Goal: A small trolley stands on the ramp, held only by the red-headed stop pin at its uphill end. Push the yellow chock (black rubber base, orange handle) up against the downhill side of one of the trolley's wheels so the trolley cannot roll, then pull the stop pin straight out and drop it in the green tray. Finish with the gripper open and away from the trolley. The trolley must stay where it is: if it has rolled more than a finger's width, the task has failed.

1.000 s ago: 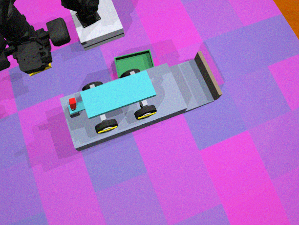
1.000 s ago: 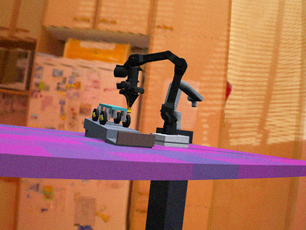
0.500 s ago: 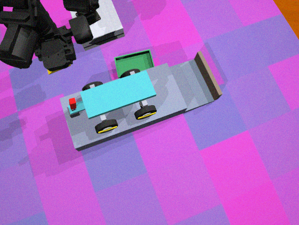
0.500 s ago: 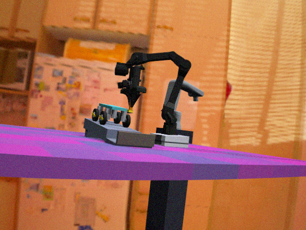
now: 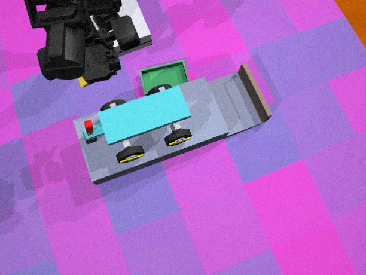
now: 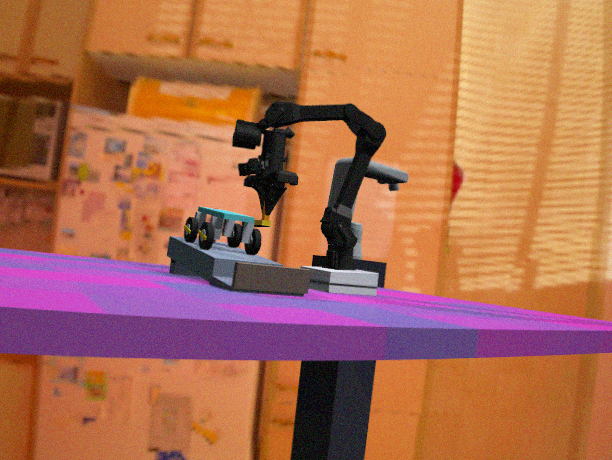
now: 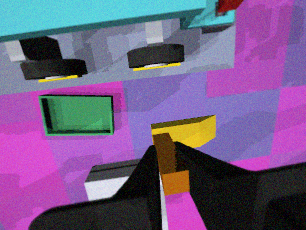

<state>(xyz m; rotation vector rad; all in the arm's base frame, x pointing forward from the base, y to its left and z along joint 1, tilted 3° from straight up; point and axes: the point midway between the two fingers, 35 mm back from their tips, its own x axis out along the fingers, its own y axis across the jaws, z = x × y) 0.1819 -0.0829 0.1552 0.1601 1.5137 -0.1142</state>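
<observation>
Now: gripper tip 9 cm to the left of the red-headed stop pin, 9 cm short of it and 4 cm above it. From my gripper tip the other things lie so: yellow chock 2 cm to the right, 1 cm below; then trolley 13 cm ahead, 5 cm below, 2 cm to the left; then grey ramp 13 cm ahead, 12 cm below, 3 cm to the left.
</observation>
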